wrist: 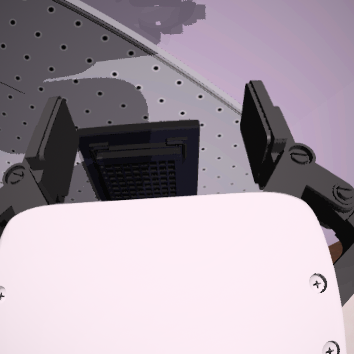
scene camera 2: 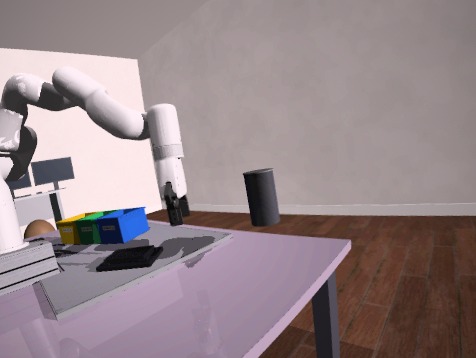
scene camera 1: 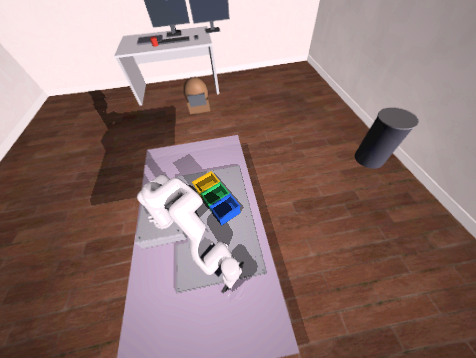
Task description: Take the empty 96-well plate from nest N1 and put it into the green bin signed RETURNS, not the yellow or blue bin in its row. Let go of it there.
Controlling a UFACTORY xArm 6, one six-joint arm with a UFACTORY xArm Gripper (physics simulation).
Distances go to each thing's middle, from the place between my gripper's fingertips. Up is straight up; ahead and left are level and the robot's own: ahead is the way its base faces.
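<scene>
With the black 96-well plate [wrist: 145, 170] as the reference, my gripper is 80 mm above it, 140 mm to the right of it and 110 mm past it. There is a black nest [wrist: 146, 132] as well, and counted from my gripper it is 100 mm below, 110 mm behind and 140 mm to the left.
</scene>
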